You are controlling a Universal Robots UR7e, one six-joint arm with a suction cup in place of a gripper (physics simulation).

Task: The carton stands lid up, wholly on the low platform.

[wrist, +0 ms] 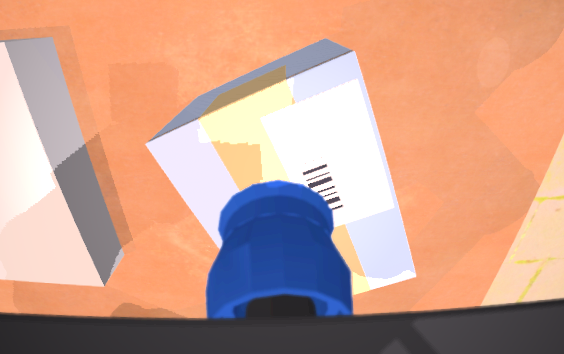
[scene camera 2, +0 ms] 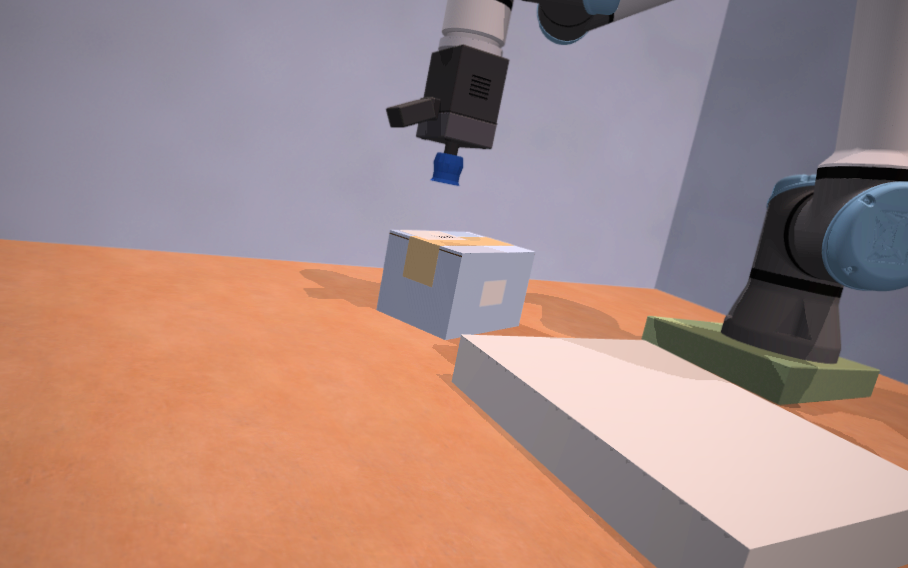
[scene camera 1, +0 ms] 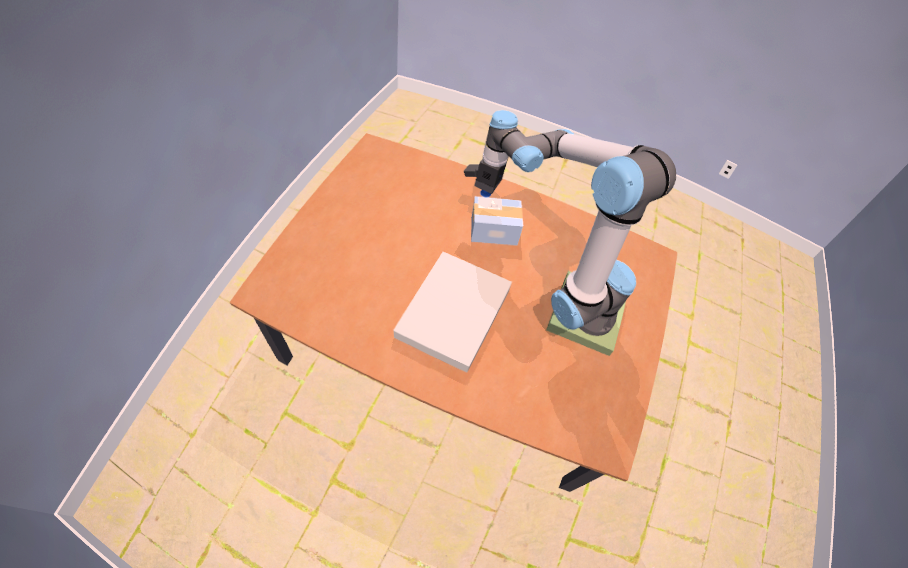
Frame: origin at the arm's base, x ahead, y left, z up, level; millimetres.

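Seen in the pictures: hand, its tool point: (wrist: 276, 230) (scene camera 2: 444, 182) (scene camera 1: 485, 193); arm's base, origin of its link: (scene camera 2: 777, 346).
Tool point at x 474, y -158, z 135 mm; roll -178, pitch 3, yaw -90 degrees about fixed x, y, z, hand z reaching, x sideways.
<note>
Pixels of each thing's top centre, then the offset from my tool point to it. Level surfaces: height alone.
- carton, centre of its top: (wrist: 300, 221) (scene camera 2: 465, 241) (scene camera 1: 498, 210) dy -14, dx -51, dz -69 mm
- low platform, centre of its top: (scene camera 2: 677, 405) (scene camera 1: 455, 305) dy +346, dx -79, dz -125 mm
- orange table, height of its surface: dz -173 mm
The carton (scene camera 1: 496, 231) (scene camera 2: 490, 293) (wrist: 375, 250) is a pale blue box with a tape strip and a barcode label on its top. It stands upright, lid up, on the table, behind the low platform and apart from it. The low platform (scene camera 1: 453, 309) (scene camera 2: 723, 428) (wrist: 22, 240) is a flat white slab. My gripper, a blue suction cup (scene camera 1: 485, 192) (scene camera 2: 446, 182) (wrist: 276, 200), hangs above the carton with a visible gap and holds nothing. In the wrist view the cup covers part of the carton's lid.
The arm's base stands on a green block (scene camera 1: 581, 334) (scene camera 2: 783, 381) to the right of the platform. The orange table (scene camera 1: 321, 241) (scene camera 2: 200, 415) (wrist: 165, 30) bears everything. Its back edge is near the carton, with tiled floor beyond.
</note>
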